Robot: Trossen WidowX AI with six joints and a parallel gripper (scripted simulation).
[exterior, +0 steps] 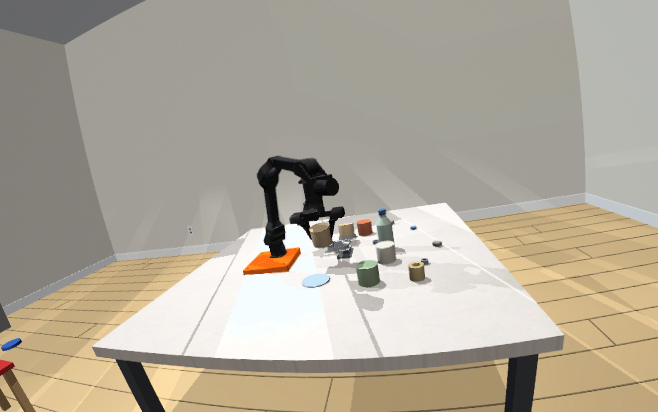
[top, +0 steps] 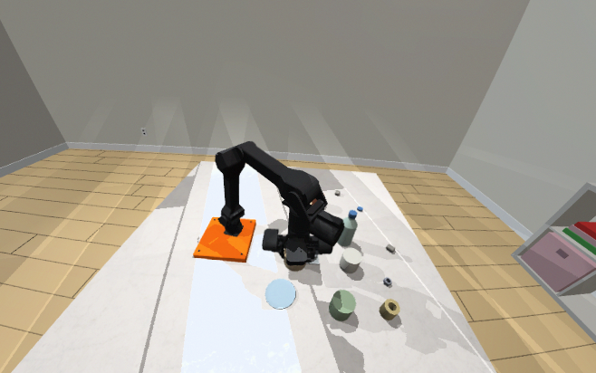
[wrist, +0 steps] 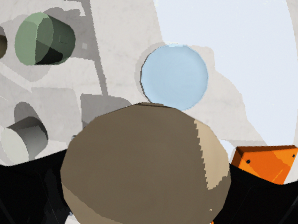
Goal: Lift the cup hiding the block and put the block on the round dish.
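My gripper tip is 30 mm past the light blue round dish, 50 mm to the left of it and 140 mm above it. Round my gripper tip: white cylinder 200 mm ahead, 130 mm to the left, 100 mm below; then cup 20 mm to the right, 10 mm above; then green cylinder 150 mm ahead, 60 mm to the right, 100 mm below.
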